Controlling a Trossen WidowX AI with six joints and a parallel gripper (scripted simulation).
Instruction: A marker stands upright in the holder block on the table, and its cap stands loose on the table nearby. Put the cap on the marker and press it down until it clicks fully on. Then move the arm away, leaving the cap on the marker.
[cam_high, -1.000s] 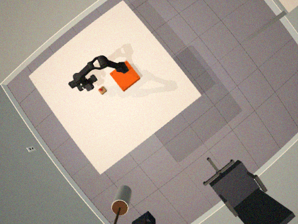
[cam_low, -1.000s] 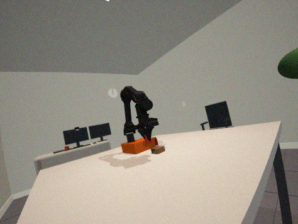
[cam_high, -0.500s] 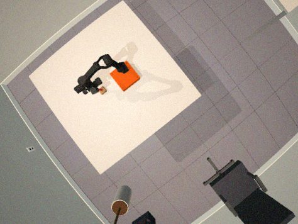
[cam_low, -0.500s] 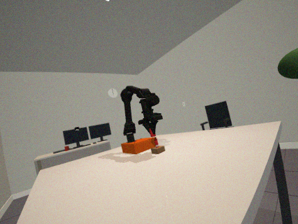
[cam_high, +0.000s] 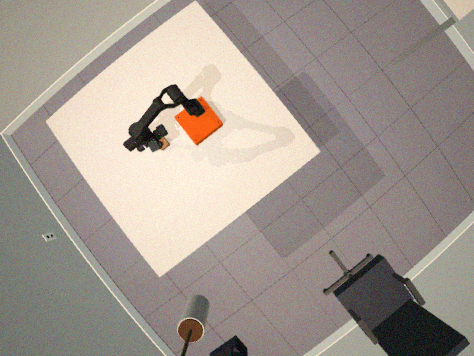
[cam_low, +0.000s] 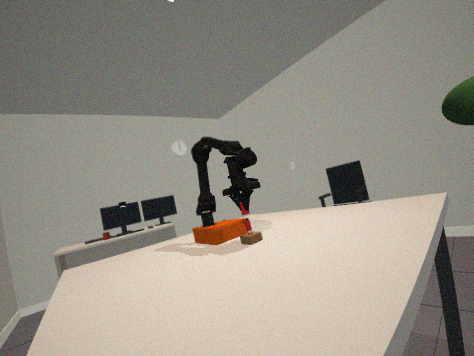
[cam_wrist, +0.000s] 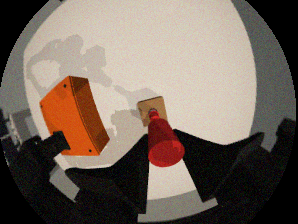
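Now: gripper tip 11 cm above the holder block. Round my gripper tip: red cap 1 cm above.
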